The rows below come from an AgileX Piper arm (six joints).
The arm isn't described. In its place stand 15 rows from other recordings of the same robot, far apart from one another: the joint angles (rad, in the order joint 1, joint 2, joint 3, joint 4, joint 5, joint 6), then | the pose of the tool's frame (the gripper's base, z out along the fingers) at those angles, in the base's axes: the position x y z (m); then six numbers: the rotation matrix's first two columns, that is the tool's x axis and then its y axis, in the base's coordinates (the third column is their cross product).
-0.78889, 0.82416, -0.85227, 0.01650, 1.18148, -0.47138 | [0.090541, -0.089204, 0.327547, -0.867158, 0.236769, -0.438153, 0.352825, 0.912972, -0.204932]
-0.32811, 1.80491, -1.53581, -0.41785, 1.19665, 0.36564 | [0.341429, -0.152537, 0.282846, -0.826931, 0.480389, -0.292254, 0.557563, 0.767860, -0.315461]
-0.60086, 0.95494, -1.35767, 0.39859, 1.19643, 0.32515 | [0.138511, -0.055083, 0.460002, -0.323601, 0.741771, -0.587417, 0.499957, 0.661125, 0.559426]
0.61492, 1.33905, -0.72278, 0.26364, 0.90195, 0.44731 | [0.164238, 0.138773, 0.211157, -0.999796, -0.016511, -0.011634, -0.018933, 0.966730, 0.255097]
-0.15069, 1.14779, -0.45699, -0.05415, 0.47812, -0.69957 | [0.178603, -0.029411, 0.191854, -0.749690, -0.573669, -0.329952, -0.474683, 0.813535, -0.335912]
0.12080, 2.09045, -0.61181, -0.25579, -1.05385, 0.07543 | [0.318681, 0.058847, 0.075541, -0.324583, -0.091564, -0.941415, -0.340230, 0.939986, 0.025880]
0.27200, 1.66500, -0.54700, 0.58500, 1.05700, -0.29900 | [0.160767, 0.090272, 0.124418, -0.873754, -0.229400, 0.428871, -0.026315, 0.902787, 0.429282]
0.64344, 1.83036, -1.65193, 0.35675, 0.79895, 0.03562 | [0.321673, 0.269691, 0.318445, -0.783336, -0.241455, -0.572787, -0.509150, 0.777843, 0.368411]
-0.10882, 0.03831, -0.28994, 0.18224, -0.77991, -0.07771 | [-0.012620, -0.010288, 0.357344, 0.897963, -0.045676, -0.437693, 0.116987, 0.983588, 0.137364]
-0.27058, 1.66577, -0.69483, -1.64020, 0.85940, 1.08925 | [0.253978, -0.141807, 0.177651, -0.954526, -0.112063, -0.276265, 0.181905, 0.515259, -0.837507]
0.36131, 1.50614, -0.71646, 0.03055, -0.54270, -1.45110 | [0.295828, 0.110258, 0.247580, 0.313631, -0.939018, -0.141000, -0.196688, 0.081027, -0.977112]
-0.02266, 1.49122, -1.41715, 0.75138, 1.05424, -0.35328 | [0.313328, 0.046928, 0.375627, -0.806560, 0.081805, -0.585465, -0.289325, 0.809029, 0.511628]
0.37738, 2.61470, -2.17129, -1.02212, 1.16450, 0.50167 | [0.514058, 0.127041, 0.111386, -0.876809, -0.395779, -0.273068, -0.053760, 0.645027, -0.762267]
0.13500, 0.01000, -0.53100, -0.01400, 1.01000, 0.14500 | [-0.004839, -0.001746, 0.290176, -0.400785, 0.083932, -0.912319, -0.069469, 0.990144, 0.121610]
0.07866, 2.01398, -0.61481, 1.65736, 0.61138, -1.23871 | [0.259946, 0.072689, 0.053911, -0.960465, 0.273065, -0.054253, 0.180658, 0.759578, 0.624823]
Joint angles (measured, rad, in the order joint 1, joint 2, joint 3, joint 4, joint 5, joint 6), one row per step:
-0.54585, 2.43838, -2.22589, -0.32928, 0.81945, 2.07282
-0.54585, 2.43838, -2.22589, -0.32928, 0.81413, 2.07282
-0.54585, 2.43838, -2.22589, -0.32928, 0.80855, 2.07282
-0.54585, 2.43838, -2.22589, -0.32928, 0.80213, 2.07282
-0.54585, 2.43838, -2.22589, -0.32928, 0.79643, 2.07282
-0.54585, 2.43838, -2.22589, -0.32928, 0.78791, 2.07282
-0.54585, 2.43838, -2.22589, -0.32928, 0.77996, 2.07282
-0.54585, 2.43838, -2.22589, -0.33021, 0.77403, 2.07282
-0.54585, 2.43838, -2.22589, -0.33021, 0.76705, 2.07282
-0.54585, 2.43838, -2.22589, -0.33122, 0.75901, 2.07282
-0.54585, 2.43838, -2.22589, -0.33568, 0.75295, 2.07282
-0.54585, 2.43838, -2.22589, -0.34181, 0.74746, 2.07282
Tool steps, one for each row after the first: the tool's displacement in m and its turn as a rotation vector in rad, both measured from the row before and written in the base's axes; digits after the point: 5 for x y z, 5 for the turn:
0.00039, -0.00011, 0.00027, -0.00243, -0.00441, 0.00171
0.00041, -0.00011, 0.00028, -0.00255, -0.00463, 0.00179
0.00047, -0.00013, 0.00033, -0.00293, -0.00533, 0.00206
0.00041, -0.00011, 0.00029, -0.00260, -0.00473, 0.00183
0.00061, -0.00017, 0.00044, -0.00389, -0.00707, 0.00273
0.00057, -0.00015, 0.00042, -0.00363, -0.00660, 0.00255
0.00040, -0.00016, 0.00033, -0.00350, -0.00444, 0.00202
0.00050, -0.00013, 0.00037, -0.00319, -0.00579, 0.00225
0.00054, -0.00020, 0.00045, -0.00453, -0.00615, 0.00272
0.00030, -0.00034, 0.00042, -0.00654, -0.00273, 0.00253
0.00022, -0.00041, 0.00042, -0.00769, -0.00139, 0.00258

